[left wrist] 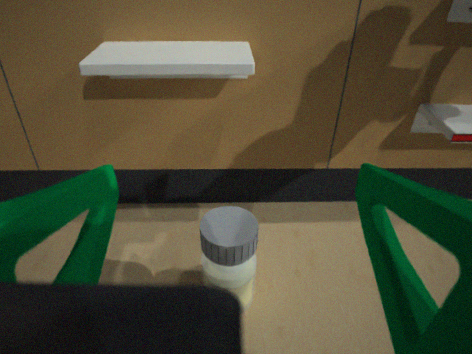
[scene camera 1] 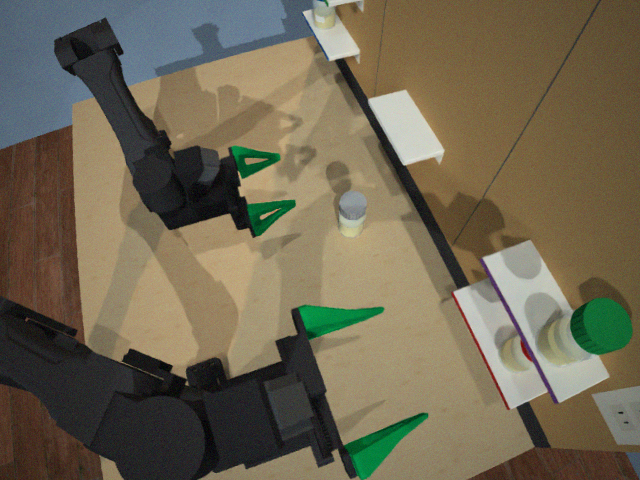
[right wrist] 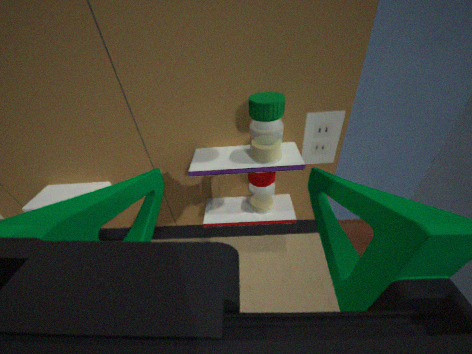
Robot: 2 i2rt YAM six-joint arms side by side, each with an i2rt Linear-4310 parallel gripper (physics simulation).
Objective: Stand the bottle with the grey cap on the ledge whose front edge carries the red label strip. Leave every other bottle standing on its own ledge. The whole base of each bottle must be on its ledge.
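Places are measured from the left arm's base along level axes (x ahead, y left, z up), in centimetres.
Pixels of known places: left gripper, fingertip midpoint: (left wrist: pixel 236 178) (scene camera 1: pixel 287 178); right gripper, fingertip midpoint: (scene camera 1: pixel 404 360) (right wrist: pixel 235 176).
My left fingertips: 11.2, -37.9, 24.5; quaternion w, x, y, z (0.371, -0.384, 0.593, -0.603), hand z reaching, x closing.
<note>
For each thing: its middle in the pictures, then the offset to it from my left fingertips, as dx, dy, dz. "spot": a spot on its surface instead.
- grey-capped bottle at the middle of its body: (left wrist: pixel 228 262) (scene camera 1: pixel 351 215) +11.1, -4.8, -19.3
- red-strip ledge at the middle of its body: (scene camera 1: pixel 501 339) (right wrist: pixel 248 209) +8.4, -41.1, -9.1
- red-capped bottle at the middle of its body: (scene camera 1: pixel 530 348) (right wrist: pixel 261 187) +7.7, -44.2, -3.3
- purple-strip ledge at a spot on its surface: (scene camera 1: pixel 509 268) (right wrist: pixel 205 161) spot: +10.1, -33.9, +5.5
- green-capped bottle at the middle of its body: (scene camera 1: pixel 579 335) (right wrist: pixel 266 129) +6.2, -44.3, +10.7
- plain white ledge at the middle of its body: (left wrist: pixel 171 56) (scene camera 1: pixel 404 125) (right wrist: pixel 68 196) +24.2, -4.3, -2.1
- blue-edged ledge at the middle of its body: (scene camera 1: pixel 329 31) +39.9, +32.4, -9.1
The grey-capped bottle (scene camera 1: pixel 352 214) (left wrist: pixel 229 245) stands upright on the table. My left gripper (scene camera 1: pixel 287 179) (left wrist: pixel 236 178) is open and empty, set back from the bottle, to its left in the scene view. My right gripper (scene camera 1: pixel 405 362) (right wrist: pixel 235 176) is open and empty, facing the two stacked ledges. The red-strip ledge (scene camera 1: pixel 478 315) (left wrist: pixel 462 125) (right wrist: pixel 225 212) is the lower one and holds a red-capped bottle (scene camera 1: pixel 515 353) (right wrist: pixel 262 192). Above it, the purple-strip ledge (scene camera 1: pixel 509 268) (right wrist: pixel 215 159) holds a green-capped bottle (scene camera 1: pixel 573 333) (right wrist: pixel 266 130).
A plain white ledge (scene camera 1: pixel 405 126) (left wrist: pixel 175 56) (right wrist: pixel 67 192) is on the wall, left of the stacked ledges in the wrist views. A blue-edged ledge (scene camera 1: pixel 338 43) at the top of the scene view holds another bottle (scene camera 1: pixel 324 18). The purple-strip ledge overhangs part of the red-strip ledge.
</note>
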